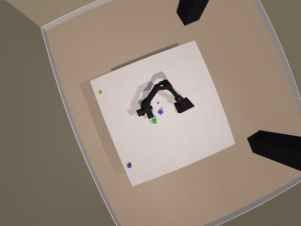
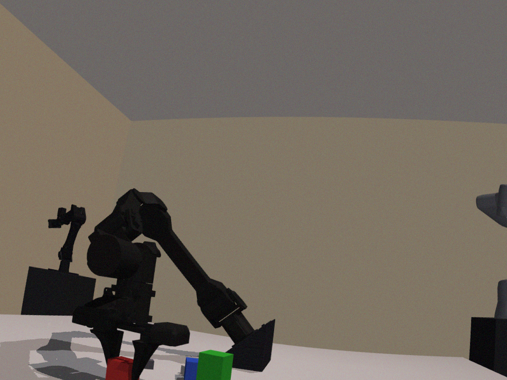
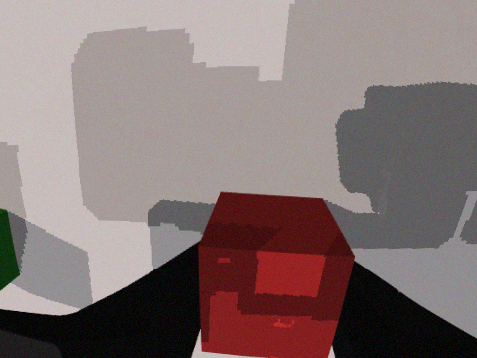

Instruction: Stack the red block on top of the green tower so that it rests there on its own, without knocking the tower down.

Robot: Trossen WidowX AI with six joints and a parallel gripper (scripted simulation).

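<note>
Right now the blue block is 110 mm behind my gripper tip, 90 mm to the left of it and 10 mm above it. Round my gripper tip: yellow block 420 mm to the right, 390 mm ahead; red block 10 mm above; small grey cube 130 mm behind, 20 mm to the right.
</note>
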